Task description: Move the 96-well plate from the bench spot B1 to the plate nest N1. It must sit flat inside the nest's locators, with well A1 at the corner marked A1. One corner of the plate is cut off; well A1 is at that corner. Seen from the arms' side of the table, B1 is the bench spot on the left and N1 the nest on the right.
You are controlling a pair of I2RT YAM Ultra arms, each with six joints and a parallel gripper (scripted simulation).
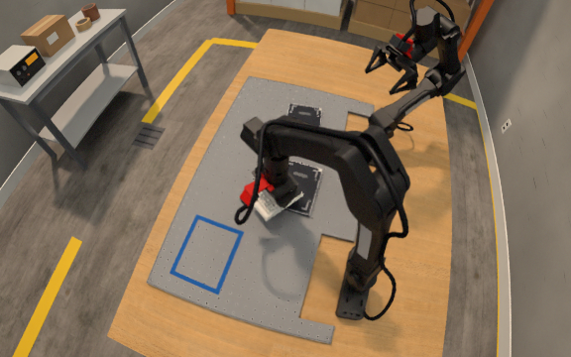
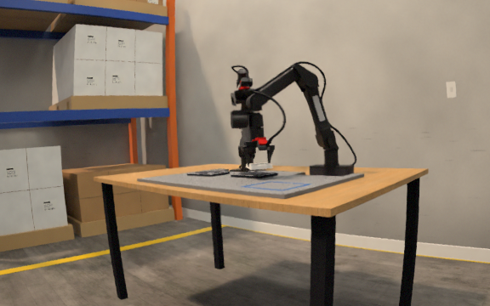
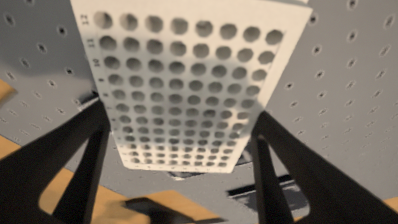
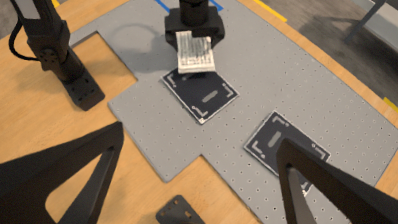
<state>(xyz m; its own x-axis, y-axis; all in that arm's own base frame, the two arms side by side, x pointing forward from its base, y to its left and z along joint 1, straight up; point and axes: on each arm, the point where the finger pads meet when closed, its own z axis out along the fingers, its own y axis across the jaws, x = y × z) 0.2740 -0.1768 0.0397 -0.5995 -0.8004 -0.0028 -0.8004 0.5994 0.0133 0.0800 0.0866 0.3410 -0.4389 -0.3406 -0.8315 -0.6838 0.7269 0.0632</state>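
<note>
My left gripper is now 1 cm above the white 96-well plate. Round my left hand: black plate nest 32 cm to the right, 5 cm below.
</note>
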